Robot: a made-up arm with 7 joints.
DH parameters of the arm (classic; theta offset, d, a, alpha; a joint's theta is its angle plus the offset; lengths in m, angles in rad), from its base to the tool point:
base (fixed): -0.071 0 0 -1.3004
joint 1: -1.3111 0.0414 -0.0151 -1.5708
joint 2: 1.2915 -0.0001 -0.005 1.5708
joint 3: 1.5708 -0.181 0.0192 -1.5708
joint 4: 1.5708 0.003 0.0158 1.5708
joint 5: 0 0.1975 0 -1.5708
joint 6: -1.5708 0 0.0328 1.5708
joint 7: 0 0 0 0
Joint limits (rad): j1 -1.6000..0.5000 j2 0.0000..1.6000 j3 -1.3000..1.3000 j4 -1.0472..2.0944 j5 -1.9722..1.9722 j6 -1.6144..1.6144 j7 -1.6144..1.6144
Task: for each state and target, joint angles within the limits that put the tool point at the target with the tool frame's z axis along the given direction. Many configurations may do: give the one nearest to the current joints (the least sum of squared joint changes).
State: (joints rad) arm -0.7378 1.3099 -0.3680 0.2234 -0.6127 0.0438 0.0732
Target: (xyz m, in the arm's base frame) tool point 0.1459 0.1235 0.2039 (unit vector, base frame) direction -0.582 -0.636 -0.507
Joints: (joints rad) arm -0.9131 1.4096 0.4721 -0.3686 -0.0480 -0.3589 0.0732
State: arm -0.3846 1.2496 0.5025 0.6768 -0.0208 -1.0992 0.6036
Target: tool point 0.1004 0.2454 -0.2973 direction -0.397 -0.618 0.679
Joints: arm -0.0841 0.6833 0.0112 0.9478 0.7787 -1.4234 0.6036
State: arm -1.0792 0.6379 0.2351 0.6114 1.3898 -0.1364 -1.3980
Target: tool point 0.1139 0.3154 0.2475 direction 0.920 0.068 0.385
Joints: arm -1.5391 1.4667 0.3993 0.6270 1.8566 0.5611 -1.3980
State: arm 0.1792 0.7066 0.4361 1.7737 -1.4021 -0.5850 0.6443
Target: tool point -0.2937 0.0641 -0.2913 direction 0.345 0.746 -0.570
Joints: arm 0.4980 0.0753 -0.1060 1.6342 -0.8214 0.1804 0.6443
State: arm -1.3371 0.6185 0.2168 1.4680 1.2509 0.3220 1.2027
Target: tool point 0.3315 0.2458 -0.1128 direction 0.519 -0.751 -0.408
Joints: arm -1.5615 0.7473 -0.0289 1.9990 1.5089 0.1715 1.2027
